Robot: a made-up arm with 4 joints. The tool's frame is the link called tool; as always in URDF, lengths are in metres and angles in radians. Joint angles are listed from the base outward. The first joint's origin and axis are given. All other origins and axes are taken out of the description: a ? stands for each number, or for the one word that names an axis. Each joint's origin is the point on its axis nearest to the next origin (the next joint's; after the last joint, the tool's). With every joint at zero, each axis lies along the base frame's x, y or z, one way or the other. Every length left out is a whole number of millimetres.
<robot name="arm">
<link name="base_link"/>
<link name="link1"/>
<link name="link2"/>
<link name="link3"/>
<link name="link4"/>
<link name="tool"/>
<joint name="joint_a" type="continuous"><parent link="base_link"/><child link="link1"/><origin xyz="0 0 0.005" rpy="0 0 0"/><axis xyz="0 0 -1"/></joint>
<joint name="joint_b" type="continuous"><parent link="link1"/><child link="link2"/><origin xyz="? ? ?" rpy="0 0 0"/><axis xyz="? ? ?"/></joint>
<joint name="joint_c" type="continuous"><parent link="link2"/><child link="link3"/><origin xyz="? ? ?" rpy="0 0 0"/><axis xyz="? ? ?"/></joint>
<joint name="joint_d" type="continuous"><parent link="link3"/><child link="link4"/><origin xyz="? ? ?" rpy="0 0 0"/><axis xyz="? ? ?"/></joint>
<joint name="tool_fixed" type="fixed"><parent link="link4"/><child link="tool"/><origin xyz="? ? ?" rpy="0 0 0"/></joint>
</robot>
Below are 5 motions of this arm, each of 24 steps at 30 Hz.
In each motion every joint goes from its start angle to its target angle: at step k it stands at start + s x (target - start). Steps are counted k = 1, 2, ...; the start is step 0. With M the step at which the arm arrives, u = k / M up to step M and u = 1 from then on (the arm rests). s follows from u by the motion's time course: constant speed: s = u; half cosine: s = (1 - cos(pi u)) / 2; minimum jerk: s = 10 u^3 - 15 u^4 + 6 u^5.
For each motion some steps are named. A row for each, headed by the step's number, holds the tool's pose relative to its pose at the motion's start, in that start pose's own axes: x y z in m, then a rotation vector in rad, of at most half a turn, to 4 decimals.
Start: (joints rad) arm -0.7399 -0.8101 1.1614 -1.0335
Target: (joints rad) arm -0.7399 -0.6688 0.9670 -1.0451
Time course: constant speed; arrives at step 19
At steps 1, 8, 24:
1: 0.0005 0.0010 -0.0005 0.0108 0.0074 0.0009
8: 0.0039 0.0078 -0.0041 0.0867 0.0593 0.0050
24: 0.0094 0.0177 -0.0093 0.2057 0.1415 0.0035

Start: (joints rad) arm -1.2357 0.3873 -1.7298 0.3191
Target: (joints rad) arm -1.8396 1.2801 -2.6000 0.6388
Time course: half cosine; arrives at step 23
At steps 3, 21, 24:
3: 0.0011 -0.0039 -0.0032 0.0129 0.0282 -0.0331
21: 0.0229 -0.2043 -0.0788 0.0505 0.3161 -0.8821
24: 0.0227 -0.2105 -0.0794 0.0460 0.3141 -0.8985

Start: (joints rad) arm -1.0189 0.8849 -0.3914 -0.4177
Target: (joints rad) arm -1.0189 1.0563 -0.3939 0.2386
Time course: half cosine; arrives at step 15
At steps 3, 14, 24:
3: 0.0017 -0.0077 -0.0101 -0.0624 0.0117 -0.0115
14: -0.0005 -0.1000 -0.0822 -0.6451 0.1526 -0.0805
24: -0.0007 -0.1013 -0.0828 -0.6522 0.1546 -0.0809

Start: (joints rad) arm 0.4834 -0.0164 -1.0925 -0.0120
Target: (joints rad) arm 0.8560 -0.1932 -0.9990 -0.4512
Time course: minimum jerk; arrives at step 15
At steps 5, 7, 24:
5: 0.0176 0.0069 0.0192 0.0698 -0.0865 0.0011
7: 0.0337 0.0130 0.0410 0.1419 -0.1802 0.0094
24: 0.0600 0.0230 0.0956 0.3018 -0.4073 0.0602

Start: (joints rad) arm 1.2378 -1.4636 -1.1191 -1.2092
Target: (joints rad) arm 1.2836 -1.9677 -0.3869 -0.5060
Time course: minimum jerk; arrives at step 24
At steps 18, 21, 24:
18: -0.0790 -0.1262 -0.0640 -1.3046 0.0606 0.4826
21: -0.0796 -0.1381 -0.0575 -1.4261 0.0348 0.5408
24: -0.0795 -0.1401 -0.0561 -1.4482 0.0293 0.5516

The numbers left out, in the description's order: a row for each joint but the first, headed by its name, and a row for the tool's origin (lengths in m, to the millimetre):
joint_b: xyz -0.083 0.147 0, axis 0 1 0
joint_c: xyz 0.163 0 0.151, axis -1 0 0
joint_d: xyz 0 -0.048 -0.061, axis -1 0 0
tool: xyz 0 0.134 -0.088

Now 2 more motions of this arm.
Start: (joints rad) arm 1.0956 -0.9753 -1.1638 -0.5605
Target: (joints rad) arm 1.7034 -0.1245 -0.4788 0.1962
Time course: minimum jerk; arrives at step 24
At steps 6, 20, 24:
6: 0.0278 -0.0465 -0.0178 -0.1996 -0.0445 -0.0849
20: 0.0570 -0.4338 0.1170 -1.5955 -0.0285 -1.0611
24: 0.0492 -0.4425 0.1281 -1.6361 -0.0084 -1.1107

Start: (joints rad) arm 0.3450 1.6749 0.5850 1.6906
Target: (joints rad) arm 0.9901 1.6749 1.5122 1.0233
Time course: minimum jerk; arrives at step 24
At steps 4, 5, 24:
4: 0.0002 -0.0010 -0.0019 0.0135 -0.0018 -0.0015
5: 0.0004 -0.0018 -0.0035 0.0246 -0.0033 -0.0028
24: 0.0067 -0.0119 -0.0565 0.3818 -0.0445 -0.0491

